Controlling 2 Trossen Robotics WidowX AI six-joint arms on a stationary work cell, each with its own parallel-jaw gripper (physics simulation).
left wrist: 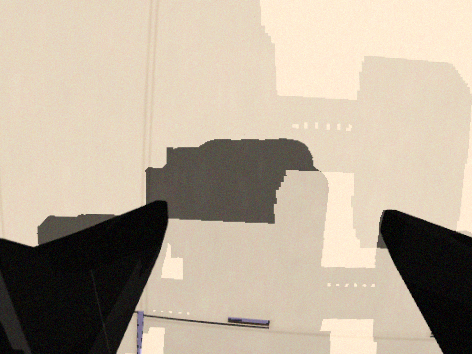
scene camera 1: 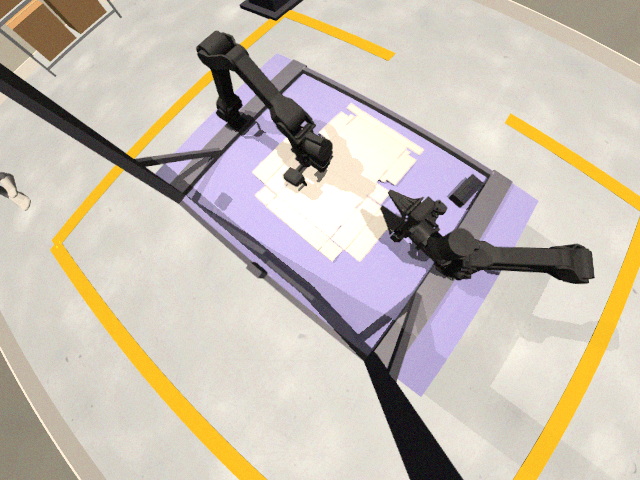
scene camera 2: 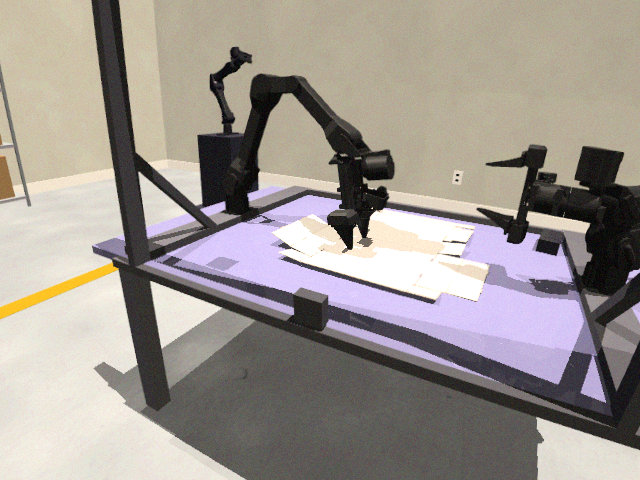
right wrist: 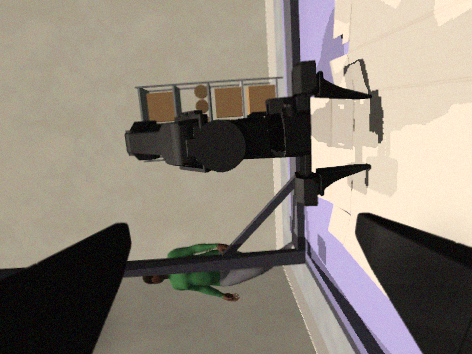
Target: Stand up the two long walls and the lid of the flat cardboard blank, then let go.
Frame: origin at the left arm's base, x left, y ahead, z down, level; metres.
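Seen in the pictures: left gripper, fingertip midpoint: (left wrist: 275, 216) (scene camera 1: 314, 175) (scene camera 2: 357, 243) (right wrist: 370, 132); right gripper, fingertip midpoint: (scene camera 1: 384, 199) (scene camera 2: 481, 186) (right wrist: 244, 228); left arm's base, link origin: (scene camera 1: 236, 123) (scene camera 2: 236, 211); right arm's base, link origin: (scene camera 1: 448, 266) (scene camera 2: 601, 288).
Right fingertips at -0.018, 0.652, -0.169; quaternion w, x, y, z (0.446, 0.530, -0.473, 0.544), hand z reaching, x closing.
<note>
Offsets run from my right fingertips to a thing's top centre, as dx, dy, dz. "*": to the spot under its first point. Level surfaces: height alone.
The cream cardboard blank (scene camera 1: 336, 209) (scene camera 2: 392, 266) (left wrist: 210, 75) (right wrist: 430, 165) lies spread open on the table, its long walls and lid low. In scene camera 2 its left end flap @(* -0.025, -0.391, +0.170) (scene camera 2: 305, 232) tilts up slightly, and its near edge is a little off the table. My left gripper (scene camera 1: 312, 181) (scene camera 2: 357, 243) (left wrist: 275, 216) (right wrist: 370, 132) is open, pointing down low over the blank's left part; whether its tips touch the board is unclear. My right gripper (scene camera 1: 386, 199) (scene camera 2: 483, 186) (right wrist: 244, 228) is open and empty, held level above the table near the blank's right end.
The purple table @(dz +0.188) (scene camera 1: 330, 289) (scene camera 2: 248, 279) has a dark raised frame around it. A small dark block @(+0.272, +0.184, +0.153) (scene camera 1: 466, 191) (scene camera 2: 549, 242) lies near its right side. A dark box @(-0.351, -0.194, +0.131) (scene camera 2: 310, 308) sits on the near rail, and a tall post (scene camera 2: 116, 129) rises at the left corner.
</note>
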